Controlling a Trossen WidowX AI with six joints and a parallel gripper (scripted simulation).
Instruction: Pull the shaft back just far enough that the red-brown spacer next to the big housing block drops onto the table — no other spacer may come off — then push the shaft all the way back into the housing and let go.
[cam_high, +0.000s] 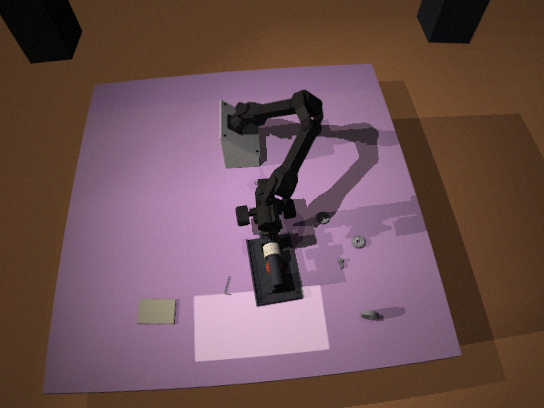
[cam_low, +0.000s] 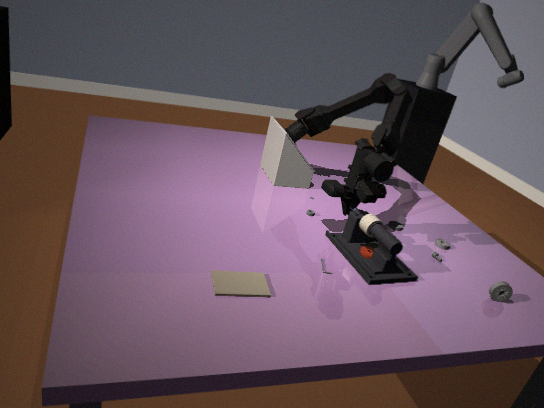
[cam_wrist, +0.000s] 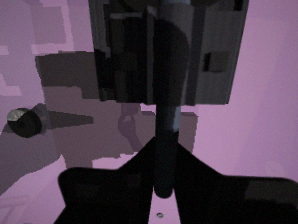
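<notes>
The dark shaft is 60 mm ahead of my gripper tip, 10 mm to the left of it and 30 mm above it. Round my gripper tip: red-brown spacer 140 mm ahead, 20 mm to the left, 30 mm below; tan plate 270 mm ahead, 360 mm to the right, 40 mm below; white spacer 120 mm ahead, 10 mm to the left, 30 mm above.
</notes>
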